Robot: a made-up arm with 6 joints.
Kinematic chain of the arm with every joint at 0, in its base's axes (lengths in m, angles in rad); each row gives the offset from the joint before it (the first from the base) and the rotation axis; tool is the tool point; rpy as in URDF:
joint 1: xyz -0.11 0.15 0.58 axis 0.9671 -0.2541 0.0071
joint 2: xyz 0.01 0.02 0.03 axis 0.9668 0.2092 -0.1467
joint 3: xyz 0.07 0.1 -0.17 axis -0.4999 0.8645 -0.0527
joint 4: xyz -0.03 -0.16 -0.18 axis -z
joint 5: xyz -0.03 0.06 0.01 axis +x
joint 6: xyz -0.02 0 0.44 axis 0.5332 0.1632 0.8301
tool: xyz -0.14 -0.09 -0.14 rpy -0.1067 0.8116 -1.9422
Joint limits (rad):
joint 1: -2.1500..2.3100
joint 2: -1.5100..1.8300
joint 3: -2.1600..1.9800
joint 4: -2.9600..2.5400
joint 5: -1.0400..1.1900
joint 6: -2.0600..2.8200
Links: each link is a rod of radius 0.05 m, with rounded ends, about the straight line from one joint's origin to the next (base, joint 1, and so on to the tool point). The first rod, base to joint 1, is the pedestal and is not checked.
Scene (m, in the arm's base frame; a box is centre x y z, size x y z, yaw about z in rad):
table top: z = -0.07
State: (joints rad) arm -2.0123 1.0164 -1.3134 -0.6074 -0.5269 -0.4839
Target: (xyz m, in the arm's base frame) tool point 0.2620 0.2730 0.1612
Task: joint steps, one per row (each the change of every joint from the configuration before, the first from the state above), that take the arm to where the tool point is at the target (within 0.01 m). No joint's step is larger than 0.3 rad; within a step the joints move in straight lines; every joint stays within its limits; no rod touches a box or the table.
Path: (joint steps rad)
1: 0.2869 0.0161 -0.1411 -0.0073 0.2571 0.0710
2: 0.2868 0.0161 -0.1411 -0.0073 0.2571 0.0711
3: 0.2869 0.0160 -0.1411 -0.0073 0.2571 0.0710
4: 0.2868 0.0161 -0.1411 -0.0073 0.2571 0.0711
5: 0.2869 0.0161 -0.1411 -0.0074 0.2571 0.0710
6: 0.2868 0.0161 -0.1411 -0.0073 0.2571 0.0710

